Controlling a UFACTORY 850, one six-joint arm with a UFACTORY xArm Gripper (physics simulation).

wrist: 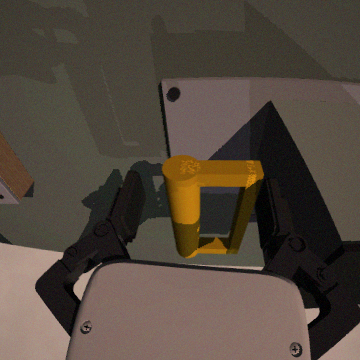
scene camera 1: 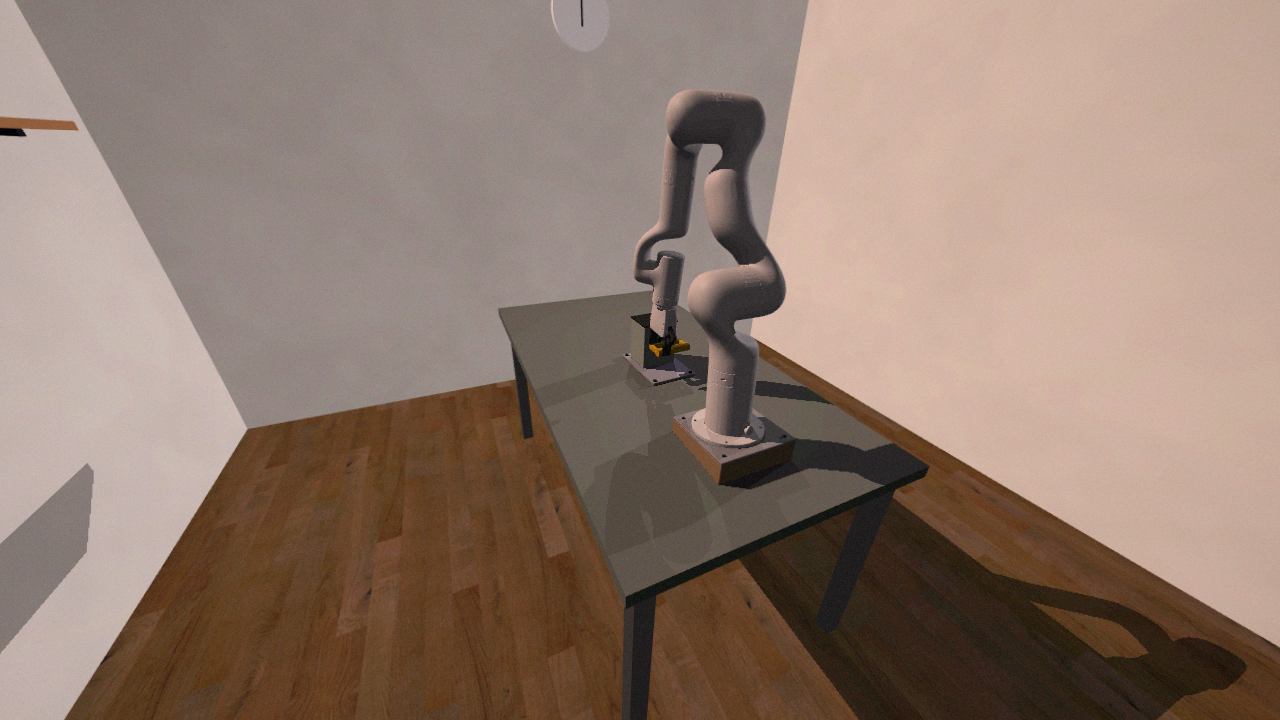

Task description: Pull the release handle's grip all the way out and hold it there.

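The yellow release handle (scene camera 1: 682,347) (wrist: 225,173) is a rectangular loop with a thick round grip (wrist: 182,200) along its left side in the wrist view. It stands out from a dark upright housing (scene camera 1: 638,340), above a grey base plate (scene camera 1: 657,377) (wrist: 205,115). My gripper (scene camera 1: 667,341) (wrist: 199,186) is open and points down at the handle. In the wrist view the handle lies between the spread fingers. The left finger is apart from the grip, and the right finger is close beside the loop's right bar; whether it touches cannot be told.
The green-grey table (scene camera 1: 590,447) carries the housing and my arm's base block (scene camera 1: 756,461) (wrist: 12,167). The base block is at the left edge of the wrist view. The plate has a bolt (wrist: 173,94) at its corner. Walls stand behind the table and to its right.
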